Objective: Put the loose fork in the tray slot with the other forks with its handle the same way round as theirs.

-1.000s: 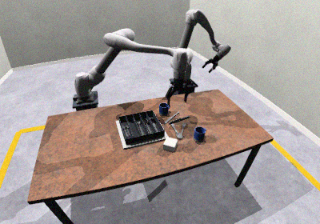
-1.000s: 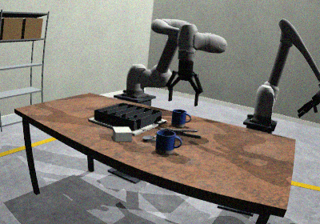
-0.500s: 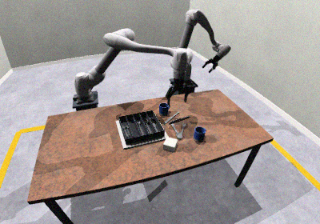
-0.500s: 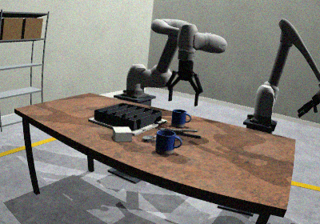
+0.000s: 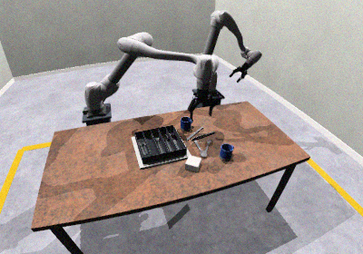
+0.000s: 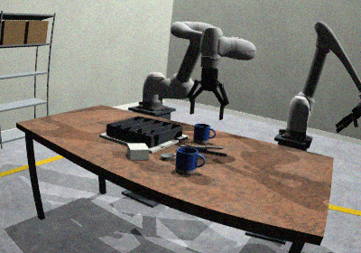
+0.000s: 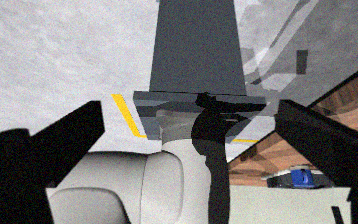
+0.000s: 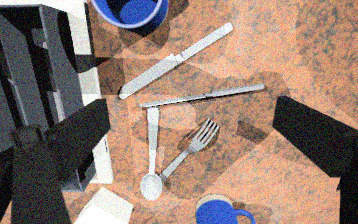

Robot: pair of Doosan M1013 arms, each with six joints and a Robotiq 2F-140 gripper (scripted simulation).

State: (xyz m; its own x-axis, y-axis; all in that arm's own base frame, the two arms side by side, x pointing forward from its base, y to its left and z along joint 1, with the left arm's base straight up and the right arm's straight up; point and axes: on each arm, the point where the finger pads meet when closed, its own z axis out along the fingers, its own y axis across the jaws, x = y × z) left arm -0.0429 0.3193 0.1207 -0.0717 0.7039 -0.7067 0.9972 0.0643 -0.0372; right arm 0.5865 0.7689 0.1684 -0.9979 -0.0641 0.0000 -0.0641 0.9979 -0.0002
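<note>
My right hand is 14 cm short of the spoon, 6 cm to the left of it and 16 cm above it. The rest, counted from my right hand: white board: 4 cm ahead, 32 cm to the right, 16 cm below; then white block: 28 cm ahead, 17 cm to the right, 15 cm below; then black tray: 3 cm ahead, 32 cm to the right, 13 cm below.
</note>
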